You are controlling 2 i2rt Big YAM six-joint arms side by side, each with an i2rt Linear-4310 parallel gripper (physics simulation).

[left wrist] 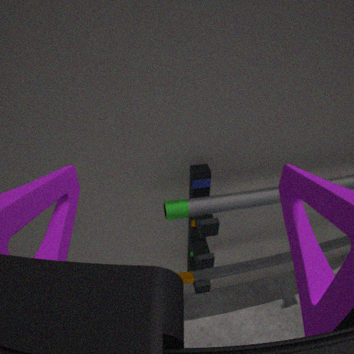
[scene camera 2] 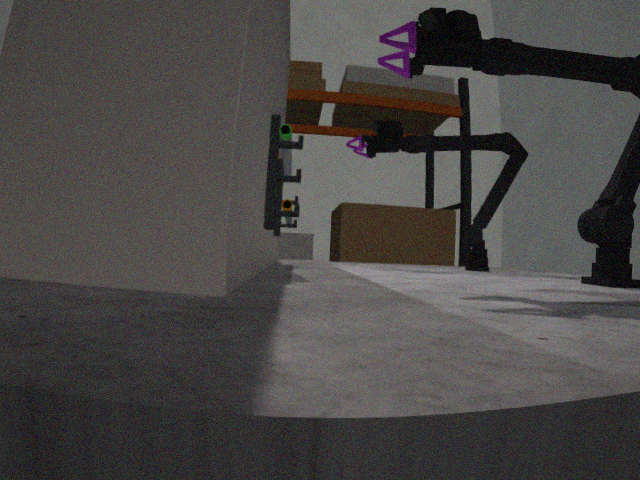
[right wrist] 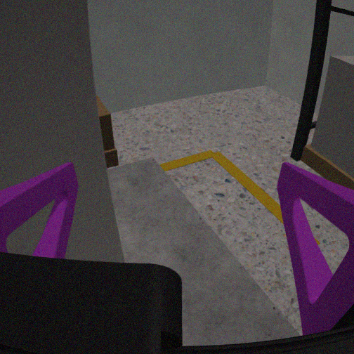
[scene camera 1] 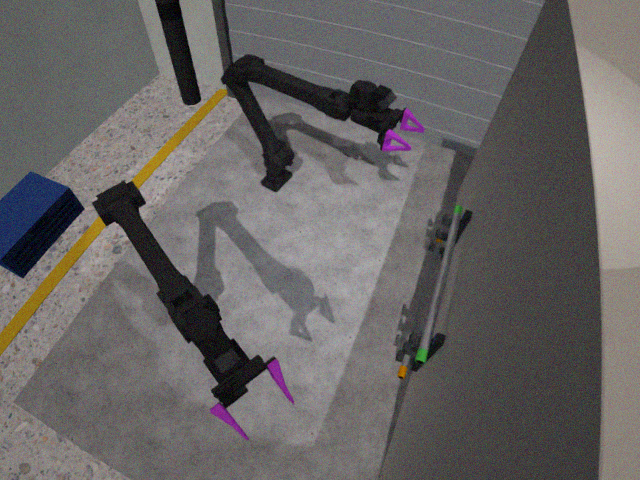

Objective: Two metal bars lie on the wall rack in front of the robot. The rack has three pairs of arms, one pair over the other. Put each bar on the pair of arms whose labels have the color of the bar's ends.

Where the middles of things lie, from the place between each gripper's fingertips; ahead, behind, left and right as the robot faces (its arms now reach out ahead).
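My left gripper: 200 mm above the green-ended bar (scene camera 1: 421, 356), 190 mm short of it, 270 mm to the left of it. Orange-ended bar (left wrist: 231, 269), from my left hand: far below, a fair way ahead, far to the right.
My right gripper: 200 mm above the green-ended bar, 240 mm short of it, 540 mm to the right of it. Orange-ended bar, from my right hand: far below, a fair way ahead, far to the left.
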